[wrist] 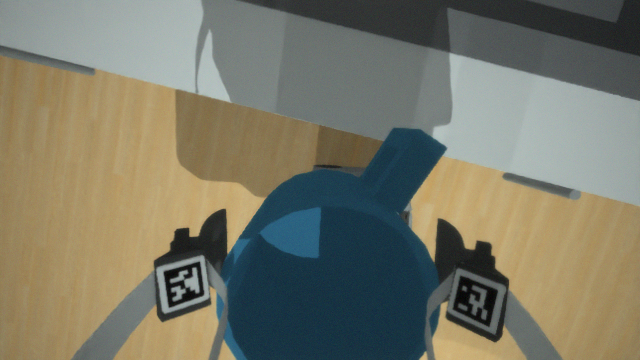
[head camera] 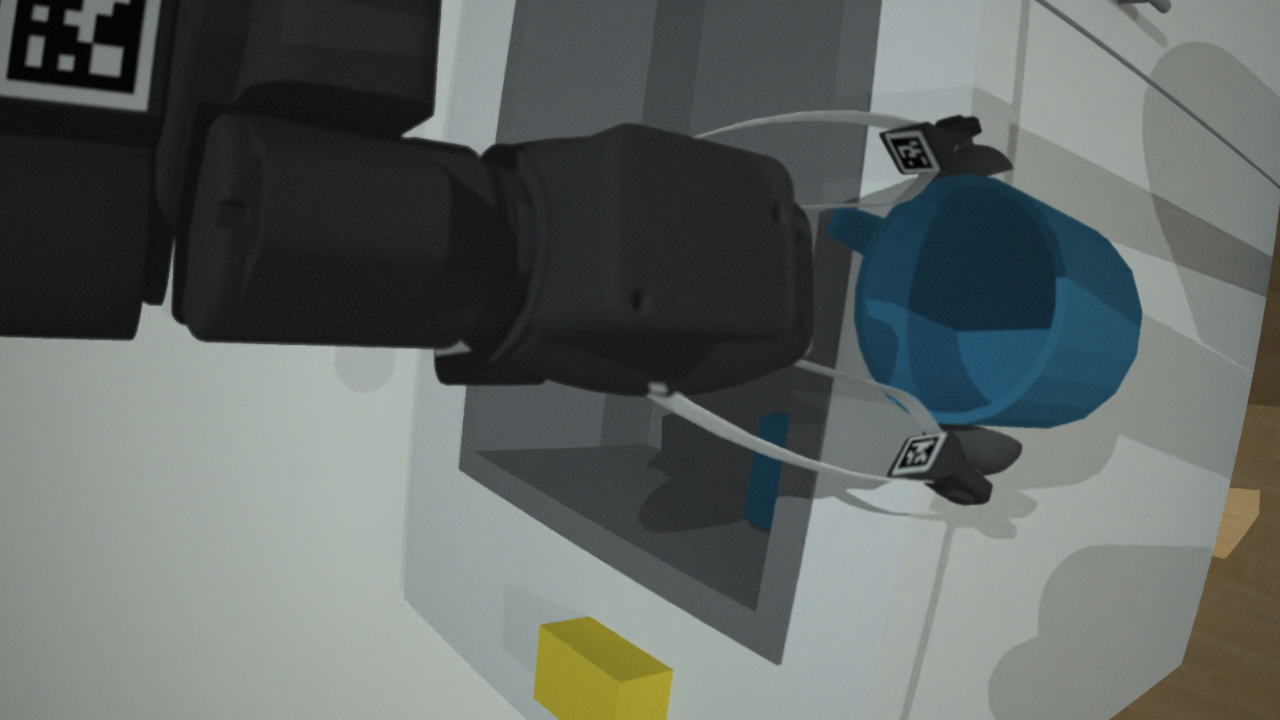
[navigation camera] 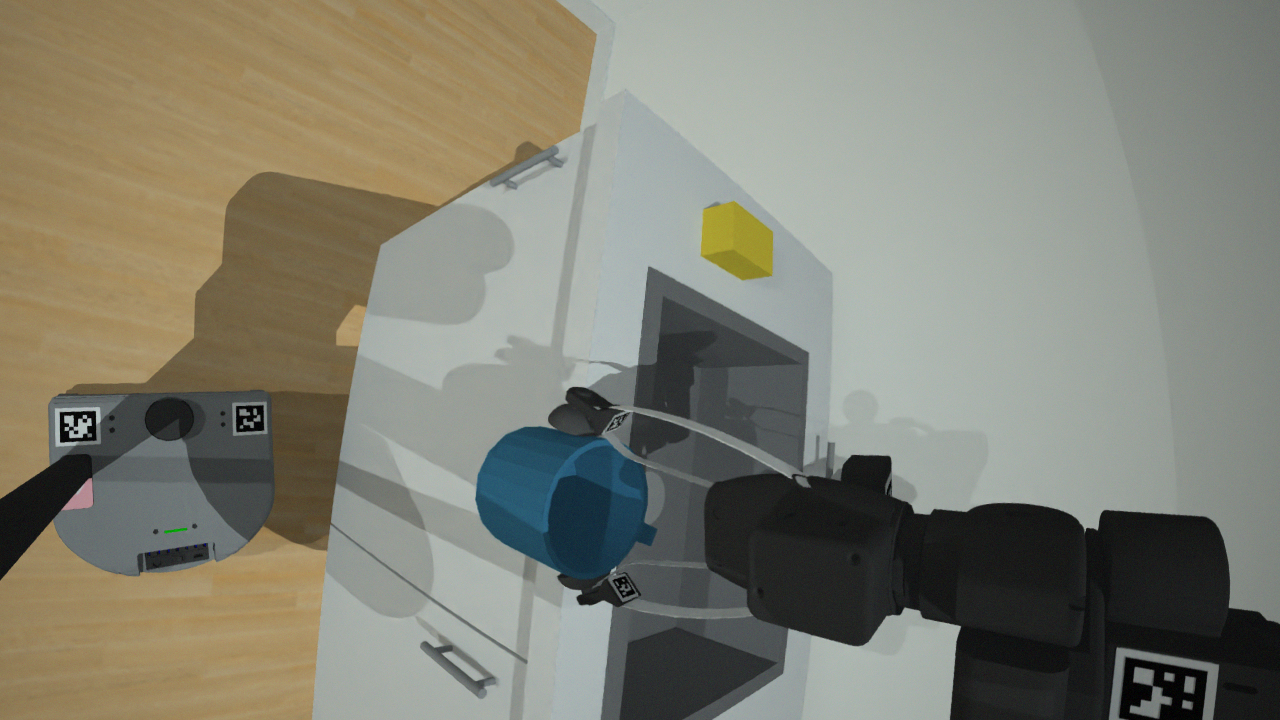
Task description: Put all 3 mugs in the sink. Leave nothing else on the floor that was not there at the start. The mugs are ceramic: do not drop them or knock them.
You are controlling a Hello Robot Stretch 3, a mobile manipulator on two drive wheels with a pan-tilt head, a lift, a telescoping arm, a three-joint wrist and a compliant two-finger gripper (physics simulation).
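Seen in the pictures: gripper, between the fingertips: (wrist: 329,240) (head camera: 993,311) (navigation camera: 563,493); robot's base, origin of its link: (navigation camera: 170,416).
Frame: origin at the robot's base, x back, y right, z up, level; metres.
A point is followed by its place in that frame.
My gripper (head camera: 986,306) @[x 0.022, y 0.228, z 0.966 m] (navigation camera: 577,501) @[x 0.022, y 0.228, z 0.966 m] (wrist: 329,240) @[x 0.022, y 0.228, z 0.966 m] is shut on a blue mug (head camera: 1092,304) @[x 0.021, y 0.173, z 0.990 m] (navigation camera: 519,492) @[x 0.009, y 0.175, z 0.988 m] (wrist: 325,310) @[x 0.022, y 0.178, z 0.949 m], one fingertip on each side. The mug is in the air. In the head and navigation views it overlaps the cabinet front, beside the sink (head camera: 626,553) (navigation camera: 733,322) (wrist: 390,22). In the wrist view its open top faces the camera, its handle points toward the cabinet, and floor shows behind it. A blue strip (head camera: 768,470) @[x -0.074, y 0.515, z 0.800 m], part of a blue object, shows inside the sink; the arm and the sink wall hide the rest. No third mug can be made out.
A yellow block (head camera: 604,667) @[x -0.199, y 0.515, z 0.951 m] (navigation camera: 735,241) @[x -0.214, y 0.499, z 0.955 m] sits on the white counter (head camera: 465,537) @[x -0.158, y 0.800, z 0.909 m] (navigation camera: 626,179) @[x -0.262, y 0.363, z 0.910 m] beside the sink. Bar handles (navigation camera: 528,167) (navigation camera: 458,667) stick out from the cabinet front. My base (navigation camera: 179,483) @[x 0.109, y 0.011, z 0.160 m] stands on the wooden floor before it. A wall rises behind the counter.
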